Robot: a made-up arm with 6 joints.
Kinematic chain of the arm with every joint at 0, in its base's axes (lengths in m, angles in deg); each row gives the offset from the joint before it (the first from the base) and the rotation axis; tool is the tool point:
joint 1: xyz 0 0 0.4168 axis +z
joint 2: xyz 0 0 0 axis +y
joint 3: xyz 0 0 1.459 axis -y
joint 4: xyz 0 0 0 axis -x
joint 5: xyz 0.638 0 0 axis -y
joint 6: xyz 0 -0.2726 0 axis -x
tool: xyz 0 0 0
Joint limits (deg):
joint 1: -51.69..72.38
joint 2: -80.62..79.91
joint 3: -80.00..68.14
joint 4: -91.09..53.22
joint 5: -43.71..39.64
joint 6: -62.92..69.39
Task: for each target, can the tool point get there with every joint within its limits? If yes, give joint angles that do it. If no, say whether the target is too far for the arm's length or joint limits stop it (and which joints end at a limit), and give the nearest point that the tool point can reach.
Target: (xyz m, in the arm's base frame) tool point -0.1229 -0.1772 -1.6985
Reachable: no: joint limits stop it (at a limit: joint 1, joint 2) | nearest point 0.6346 -0.8873 0.0738 | short by 2.054 m
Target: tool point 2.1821 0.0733 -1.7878
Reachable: no: too far | nearest point 1.6371 0.0550 0.0085 | short by 1.877 m
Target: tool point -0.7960 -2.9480 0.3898
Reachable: no: too far | nearest point -0.5486 -2.0318 0.7988 | short by 1.033 m
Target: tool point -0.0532 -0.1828 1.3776
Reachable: yes | joints 44.55 -33.44 -33.48 -70.07 16.35 1.04
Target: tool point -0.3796 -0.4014 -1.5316
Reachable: no: joint limits stop it (at a limit: joint 2, joint 3) | nearest point -0.5487 -0.5802 0.3889 | short by 1.936 m
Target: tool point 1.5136 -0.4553 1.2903
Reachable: yes | joints -7.64 40.91 10.52 23.47 -30.27 47.70
